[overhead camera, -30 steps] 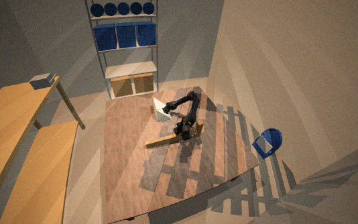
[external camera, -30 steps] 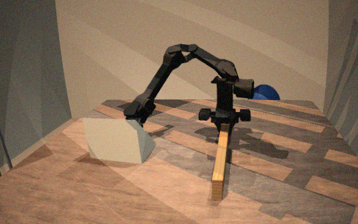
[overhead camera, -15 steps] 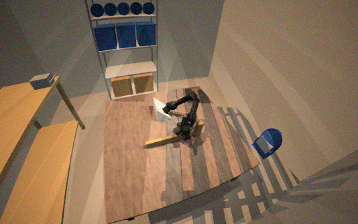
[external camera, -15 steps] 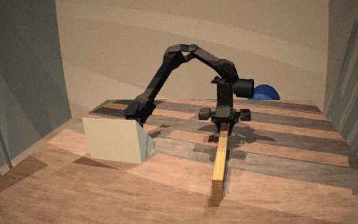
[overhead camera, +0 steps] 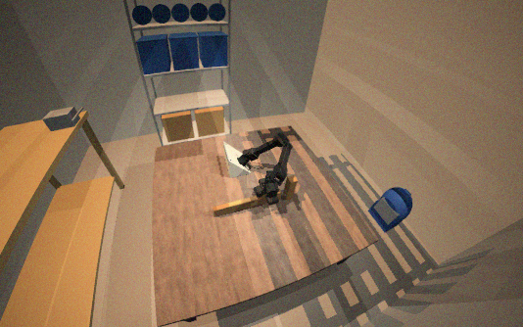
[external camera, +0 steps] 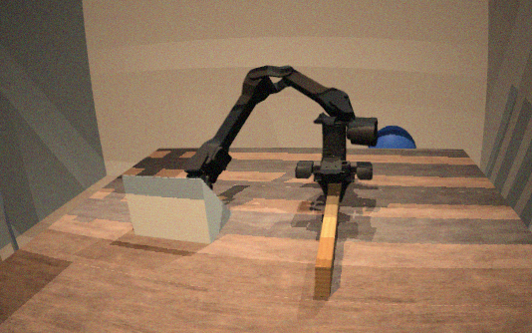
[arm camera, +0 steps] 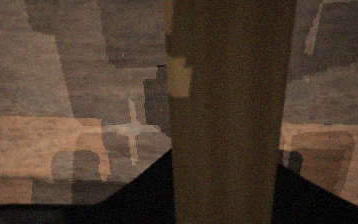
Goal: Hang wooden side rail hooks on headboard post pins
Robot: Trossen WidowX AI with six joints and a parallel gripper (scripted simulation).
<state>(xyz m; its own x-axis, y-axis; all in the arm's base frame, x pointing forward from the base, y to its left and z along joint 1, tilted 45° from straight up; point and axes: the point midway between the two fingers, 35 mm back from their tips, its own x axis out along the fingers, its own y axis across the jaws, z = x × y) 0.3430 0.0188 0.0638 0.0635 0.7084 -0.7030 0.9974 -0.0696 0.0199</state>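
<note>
The headboard post lies 150 mm to the left of my gripper tip and 40 mm above it.
</note>
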